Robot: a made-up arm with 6 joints.
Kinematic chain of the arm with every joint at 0, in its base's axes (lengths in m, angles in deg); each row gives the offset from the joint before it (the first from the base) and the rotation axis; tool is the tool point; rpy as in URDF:
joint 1: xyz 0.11 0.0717 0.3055 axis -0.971 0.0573 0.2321
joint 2: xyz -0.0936 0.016 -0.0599 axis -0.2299 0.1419 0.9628
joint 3: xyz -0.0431 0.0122 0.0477 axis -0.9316 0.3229 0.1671
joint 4: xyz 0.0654 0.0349 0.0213 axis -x
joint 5: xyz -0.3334 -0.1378 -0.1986 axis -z
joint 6: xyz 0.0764 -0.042 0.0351 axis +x
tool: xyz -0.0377 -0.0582 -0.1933 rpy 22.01 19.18 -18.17
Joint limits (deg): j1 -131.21..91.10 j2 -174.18..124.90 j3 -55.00..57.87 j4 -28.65..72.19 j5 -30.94..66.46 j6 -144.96..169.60
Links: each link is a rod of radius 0.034 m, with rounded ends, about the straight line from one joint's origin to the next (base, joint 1, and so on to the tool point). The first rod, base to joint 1, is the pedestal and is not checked.
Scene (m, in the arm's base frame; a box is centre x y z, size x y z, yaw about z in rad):
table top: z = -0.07
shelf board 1: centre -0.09 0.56 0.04 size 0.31 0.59 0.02 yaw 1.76
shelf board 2: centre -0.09 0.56 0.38 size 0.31 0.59 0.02 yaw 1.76
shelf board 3: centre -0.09 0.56 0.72 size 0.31 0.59 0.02 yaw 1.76
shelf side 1: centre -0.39 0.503 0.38 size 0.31 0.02 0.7 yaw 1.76
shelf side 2: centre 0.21 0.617 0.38 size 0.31 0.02 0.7 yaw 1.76
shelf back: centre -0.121 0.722 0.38 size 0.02 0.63 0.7 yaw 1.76
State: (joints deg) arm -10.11 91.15 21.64 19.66 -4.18 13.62
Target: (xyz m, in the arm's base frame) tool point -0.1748 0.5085 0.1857
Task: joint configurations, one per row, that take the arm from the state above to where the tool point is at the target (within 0.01 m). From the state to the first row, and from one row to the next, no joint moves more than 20 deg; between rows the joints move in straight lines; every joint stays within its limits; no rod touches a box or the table.
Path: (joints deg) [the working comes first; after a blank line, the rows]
Joints at the target: -73.51 40.95 -26.65 -19.00 -4.97 14.07
Straight joint move there: touches shelf board 1, the table top.

1: -5.72 96.19 31.09 3.56 4.74 20.91
2: -1.33 101.23 40.55 -12.55 13.66 28.19
3: 3.06 106.27 50.00 -28.65 22.59 35.48
4: -15.37 93.08 32.62 -21.38 25.81 51.50
5: -33.80 79.89 15.23 -14.10 29.03 67.52
6: -52.23 66.70 -2.15 -6.83 32.26 83.54
7: -70.66 53.51 -19.54 0.45 35.48 99.56
8: -71.23 51.00 -20.96 -3.44 27.39 82.46
9: -71.80 48.49 -22.38 -7.33 19.30 65.37
10: -72.37 45.97 -23.80 -11.22 11.21 48.27
11: -72.94 43.46 -25.23 -15.11 3.12 31.17
12: -73.51 40.95 -26.65 -19.00 -4.97 14.07

